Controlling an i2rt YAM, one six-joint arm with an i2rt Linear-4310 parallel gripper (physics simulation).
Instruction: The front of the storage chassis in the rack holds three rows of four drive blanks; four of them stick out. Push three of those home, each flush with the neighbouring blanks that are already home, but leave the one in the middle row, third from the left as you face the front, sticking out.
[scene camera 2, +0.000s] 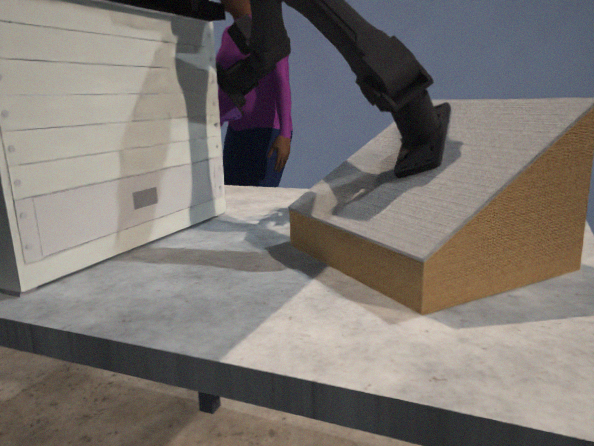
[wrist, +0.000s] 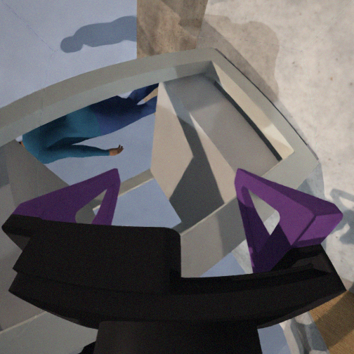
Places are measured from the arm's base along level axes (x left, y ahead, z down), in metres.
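Pixels of known places: arm's base, origin of the base link: (scene camera 2: 425, 140).
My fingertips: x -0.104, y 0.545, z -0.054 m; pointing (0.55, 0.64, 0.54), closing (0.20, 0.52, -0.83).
For each thing: its top centre in the pictures, then the offset to it from my fingertips. "spot": a spot on its surface instead. Level surfaces: height alone.
- pale rack, surface spot: (scene camera 2: 75, 120) spot: dx +0.409, dy -0.105, dz +0.003 m
- dark part, surface spot: (scene camera 2: 207, 10) spot: dx +0.121, dy -0.142, dz -0.178 m
- table, its level: dz +0.234 m
The pale rack (scene camera 2: 75, 120) (wrist: 100, 85) stands at the left in the scene view, with stacked flat panels on its face. In the wrist view its frame runs around an opening with angled inner panels. The storage chassis front and the drive blanks cannot be made out in either view, so which blanks stick out cannot be told. My gripper (scene camera 2: 231, 113) (wrist: 177, 174) is open and empty, its two purple fingers wide apart. In the scene view it is beside the rack's right edge, partly hidden by it. In the wrist view the rack frame lies beyond the fingers.
A dark part (scene camera 2: 207, 10) juts out at the rack's top edge. The arm base (scene camera 2: 425, 137) sits on a grey-topped wooden wedge (scene camera 2: 480, 200) to the right of the rack, on the table (scene camera 2: 310, 360). A person in magenta (scene camera 2: 265, 100) stands behind; a person in teal (wrist: 67, 130) shows through the rack opening.
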